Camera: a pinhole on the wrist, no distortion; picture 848 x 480 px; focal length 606.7 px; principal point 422.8 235.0 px. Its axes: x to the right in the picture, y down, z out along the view. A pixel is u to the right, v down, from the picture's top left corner.
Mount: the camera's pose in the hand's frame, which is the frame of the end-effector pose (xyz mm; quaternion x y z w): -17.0 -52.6 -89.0 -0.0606 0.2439 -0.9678 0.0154
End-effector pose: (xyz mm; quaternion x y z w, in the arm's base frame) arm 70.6 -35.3 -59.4 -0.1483 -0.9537 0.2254 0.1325
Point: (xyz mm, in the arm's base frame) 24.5 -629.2 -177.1
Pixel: 682 403
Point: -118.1 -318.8 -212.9
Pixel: 406 170
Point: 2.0 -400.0 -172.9
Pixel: 599 277
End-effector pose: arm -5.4 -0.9 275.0 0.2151 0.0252 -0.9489 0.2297
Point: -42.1 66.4 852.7
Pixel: outside the picture
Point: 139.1 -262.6 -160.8
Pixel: behind the camera
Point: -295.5 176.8 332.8
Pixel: 221 411
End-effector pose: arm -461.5 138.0 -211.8 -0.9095 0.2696 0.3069 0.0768
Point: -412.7 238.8 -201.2
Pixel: 508 298
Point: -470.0 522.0 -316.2
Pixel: 658 394
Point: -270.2 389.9 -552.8
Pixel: 180 339
